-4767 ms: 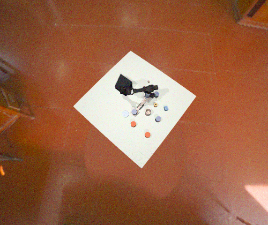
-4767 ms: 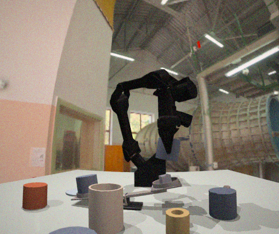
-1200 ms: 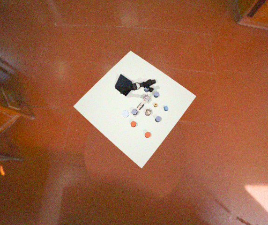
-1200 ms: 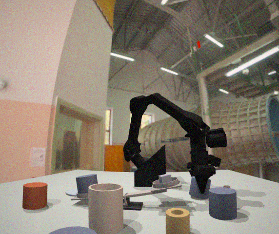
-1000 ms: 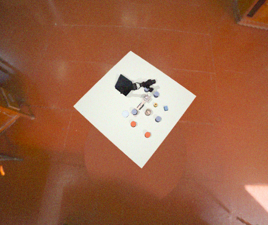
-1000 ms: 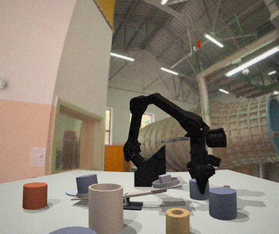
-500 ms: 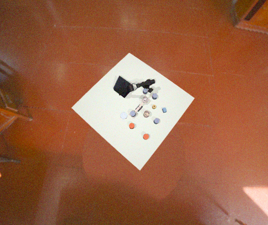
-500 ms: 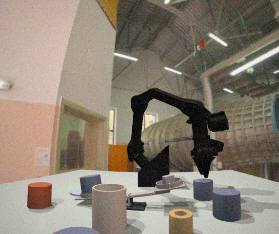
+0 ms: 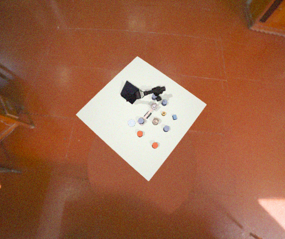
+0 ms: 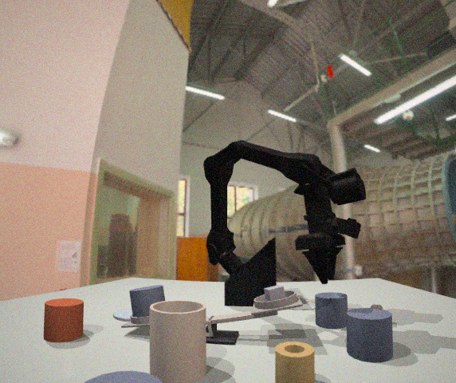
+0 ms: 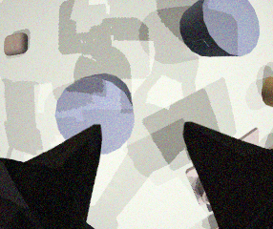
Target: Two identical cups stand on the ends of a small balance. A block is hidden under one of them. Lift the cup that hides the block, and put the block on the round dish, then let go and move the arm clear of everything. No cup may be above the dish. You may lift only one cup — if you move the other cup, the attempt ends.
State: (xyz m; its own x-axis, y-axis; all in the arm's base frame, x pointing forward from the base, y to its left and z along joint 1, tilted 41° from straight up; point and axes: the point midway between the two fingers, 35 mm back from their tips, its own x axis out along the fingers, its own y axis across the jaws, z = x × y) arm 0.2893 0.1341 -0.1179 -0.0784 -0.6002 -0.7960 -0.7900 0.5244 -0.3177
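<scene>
The grey block lies 40 mm ahead of my gripper tip, 120 mm to the right of it and 10 mm below it. The rest, counted from my gripper tip: tan hollow cup 150 mm ahead, 280 mm to the right, 60 mm below; then blue cube 340 mm ahead, 90 mm to the right, 80 mm below; then bead 80 mm behind, 160 mm to the left, 90 mm below.
</scene>
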